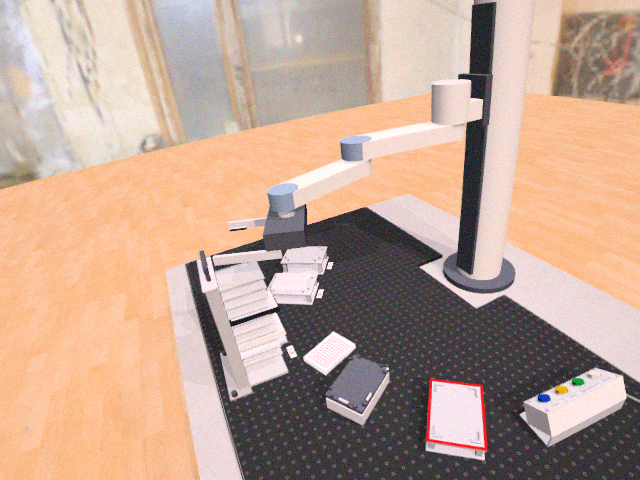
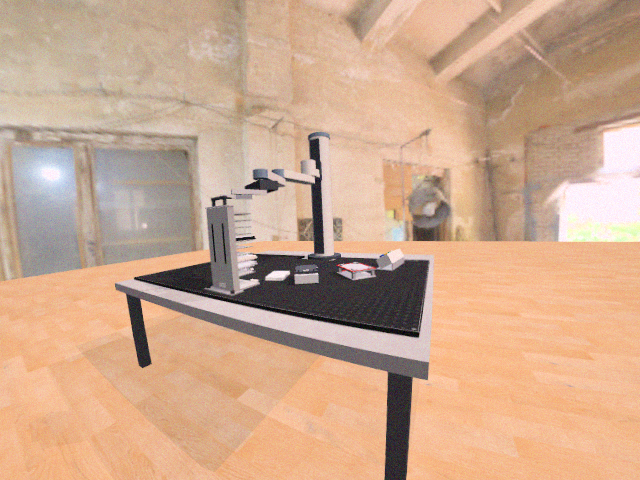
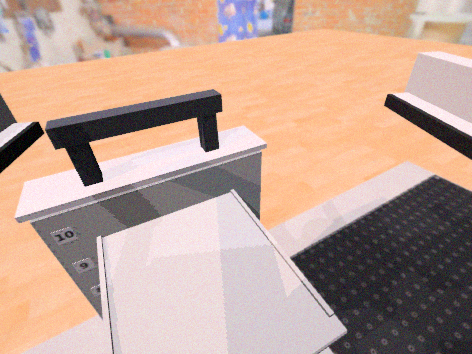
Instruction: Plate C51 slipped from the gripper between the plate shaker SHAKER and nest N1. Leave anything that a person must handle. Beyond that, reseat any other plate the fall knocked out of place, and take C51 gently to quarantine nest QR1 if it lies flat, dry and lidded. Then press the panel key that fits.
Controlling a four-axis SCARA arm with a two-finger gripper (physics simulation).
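Places are measured from the arm's base along level axes (x ahead, y left, z up), in centimetres.
Pixels of known places: gripper, fingertip midpoint: (image 1: 222,241) (image 2: 225,194) (image 3: 219,92); arm's base, origin of the base link: (image 1: 478,272) (image 2: 324,257).
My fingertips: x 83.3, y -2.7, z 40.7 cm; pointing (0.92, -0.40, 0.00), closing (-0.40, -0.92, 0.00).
Note:
Ahead of a thing's pixels: the offset from my fingertips to its top centre. "*": to the spot under its first point.
A white plate with a grid of small reddish wells @[* dx -18.9, dy +10.5, dz -37.7 cm] (image 1: 329,352) (image 2: 277,275), which I take as C51, lies flat on the mat beside the dark-topped shaker @[* dx -19.5, dy +26.7, dz -33.9 cm] (image 1: 359,383) (image 2: 306,275). I cannot tell whether it is lidded or dry. The red-rimmed nest QR1 @[dx -34.5, dy +43.7, dz -34.8 cm] (image 1: 456,413) (image 2: 356,267) stands beyond the shaker and holds no plate. The key panel @[dx -58.5, dy +55.9, dz -31.0 cm] (image 1: 574,409) (image 2: 391,259) has blue, yellow and green keys and a pale one. My gripper (image 1: 222,241) (image 2: 240,193) (image 3: 219,92) is open and empty, high by the top of the shelf rack. N1's label is not readable.
The tall shelf rack (image 1: 223,330) (image 2: 223,248) (image 3: 165,168) has a black handle on top, and its bare top shelf @[dx -1.5, dy +2.6, dz -8.6 cm] (image 3: 200,280) is below my fingers. Two white boxy units @[* dx -31.2, dy -34.4, dz -34.0 cm] (image 1: 305,257) @[dx -20.9, dy -22.9, dz -33.6 cm] (image 1: 294,285) stand behind it. The arm's column (image 1: 491,170) (image 2: 324,206) rises at the table's back.

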